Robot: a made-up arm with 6 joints.
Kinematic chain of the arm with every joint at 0, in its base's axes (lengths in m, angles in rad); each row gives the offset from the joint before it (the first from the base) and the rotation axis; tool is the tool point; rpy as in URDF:
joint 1: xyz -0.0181 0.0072 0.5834 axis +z
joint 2: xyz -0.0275 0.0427 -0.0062 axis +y
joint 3: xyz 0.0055 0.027 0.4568 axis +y
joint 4: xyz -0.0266 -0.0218 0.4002 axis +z
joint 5: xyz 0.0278 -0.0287 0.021 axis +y
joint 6: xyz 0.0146 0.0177 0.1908 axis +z
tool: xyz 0.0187 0.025 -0.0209 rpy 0 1.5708 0
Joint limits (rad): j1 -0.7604..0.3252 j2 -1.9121..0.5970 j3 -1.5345..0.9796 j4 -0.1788..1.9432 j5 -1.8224..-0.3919 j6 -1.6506..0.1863
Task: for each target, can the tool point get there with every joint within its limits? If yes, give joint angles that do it. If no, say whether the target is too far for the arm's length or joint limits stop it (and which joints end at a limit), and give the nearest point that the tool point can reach.
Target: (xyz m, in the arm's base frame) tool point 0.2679 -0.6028 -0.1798
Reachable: no: joint limits stop it (at a limit: joint 1, joint 2, joint 3, joint 6) | nearest point -0.2181 -0.1430 -0.0112 | short by 0.690 m
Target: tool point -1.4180 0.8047 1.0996
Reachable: no: too far | nearest point -0.9120 0.5164 0.9075 | short by 0.613 m
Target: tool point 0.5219 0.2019 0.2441
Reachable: no: joint limits stop it (at a limit: joint 1, joint 2, joint 3, joint 4, joint 6) | nearest point -0.0845 0.1950 0.0842 | short by 0.627 m
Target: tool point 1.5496 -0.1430 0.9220
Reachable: no: too far | nearest point 0.8096 -0.0721 0.9618 | short by 0.744 m
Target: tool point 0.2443 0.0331 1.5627
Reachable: yes | joints 0.1397 0.2068 0.1422 1.7580 -0.7984 -0.9292
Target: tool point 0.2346 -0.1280 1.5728
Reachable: yes | joints -0.5622 0.3530 -0.0316 1.1426 -0.5880 -0.6330
